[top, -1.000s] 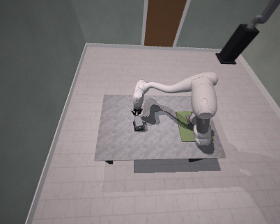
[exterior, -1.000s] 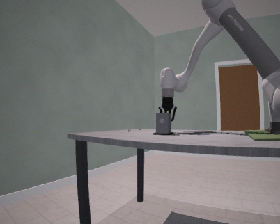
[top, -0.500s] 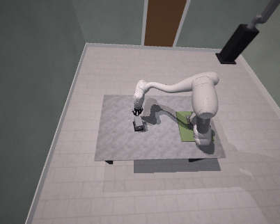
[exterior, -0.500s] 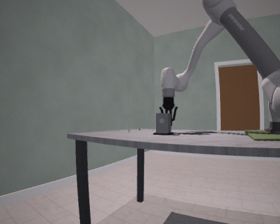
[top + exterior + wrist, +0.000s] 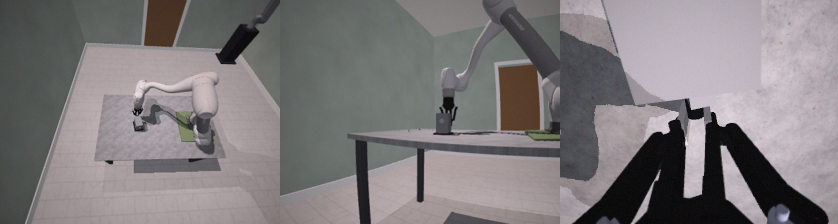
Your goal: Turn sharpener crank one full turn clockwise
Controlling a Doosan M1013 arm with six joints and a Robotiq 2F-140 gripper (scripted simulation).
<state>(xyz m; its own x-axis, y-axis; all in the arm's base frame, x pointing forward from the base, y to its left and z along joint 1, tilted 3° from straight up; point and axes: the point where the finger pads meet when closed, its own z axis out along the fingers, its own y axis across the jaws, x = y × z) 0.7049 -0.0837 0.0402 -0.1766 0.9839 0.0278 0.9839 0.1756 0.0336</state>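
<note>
Right now my hand is 2 cm to the right of the sharpener crank.
</note>
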